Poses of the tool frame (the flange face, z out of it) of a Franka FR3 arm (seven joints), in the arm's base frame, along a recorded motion.
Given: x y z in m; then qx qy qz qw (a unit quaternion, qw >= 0).
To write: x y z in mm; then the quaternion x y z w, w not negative. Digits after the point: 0 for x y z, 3 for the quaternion.
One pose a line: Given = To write
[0.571 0.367 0.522 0.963 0.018 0.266 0.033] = [571 367 522 0.963 0.018 0.266 0.033]
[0.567 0.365 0.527 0.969 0.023 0.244 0.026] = [567 365 527 0.969 0.023 0.244 0.026]
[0.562 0.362 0.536 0.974 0.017 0.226 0.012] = [562 362 536 0.974 0.017 0.226 0.012]
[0.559 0.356 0.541 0.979 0.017 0.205 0.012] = [559 356 541 0.979 0.017 0.205 0.012]
